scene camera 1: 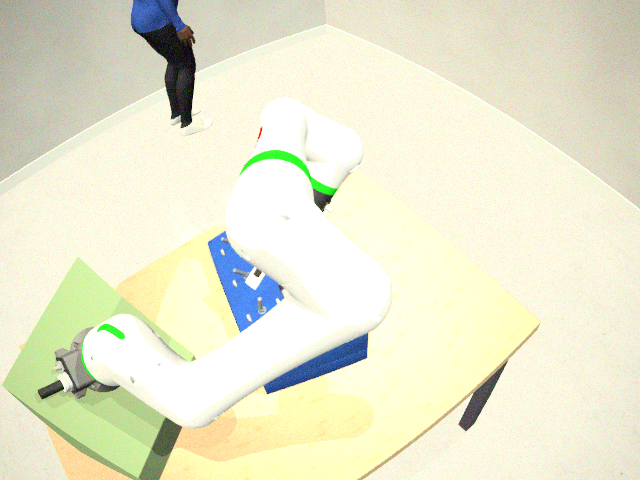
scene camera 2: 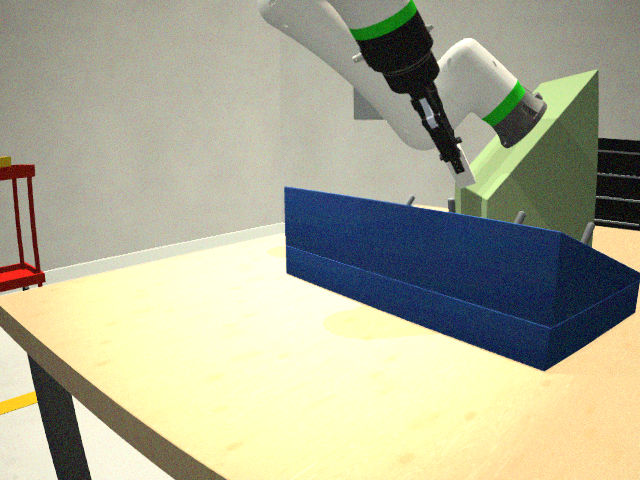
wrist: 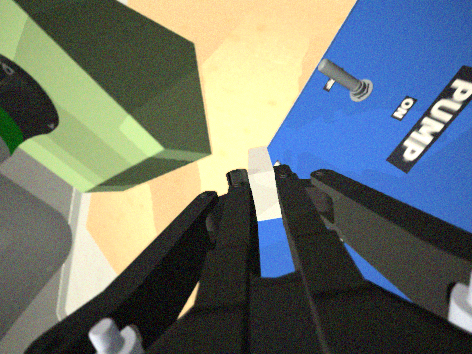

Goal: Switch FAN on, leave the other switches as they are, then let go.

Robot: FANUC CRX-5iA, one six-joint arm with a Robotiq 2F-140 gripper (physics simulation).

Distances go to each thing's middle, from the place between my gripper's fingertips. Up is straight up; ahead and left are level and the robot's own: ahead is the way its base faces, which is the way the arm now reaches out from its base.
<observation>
Now: hand 80 mm short of the blue switch panel (scene camera 2: 536,296) and 80 mm above it.
</observation>
